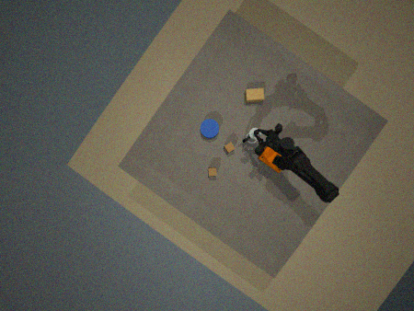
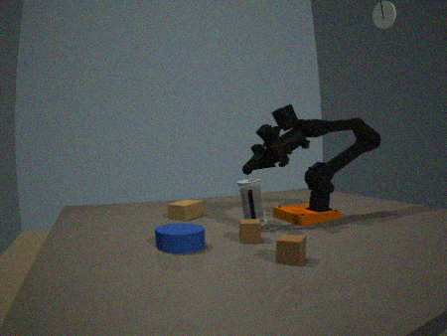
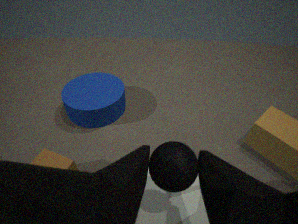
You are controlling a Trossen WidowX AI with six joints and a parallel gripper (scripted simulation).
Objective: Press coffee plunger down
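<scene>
The coffee press is 1 cm behind my gripper tip, 2 cm to the left of it and 9 cm below it. Also, from my gripper tip: tan box: 10 cm ahead, 24 cm to the right, 15 cm below.
</scene>
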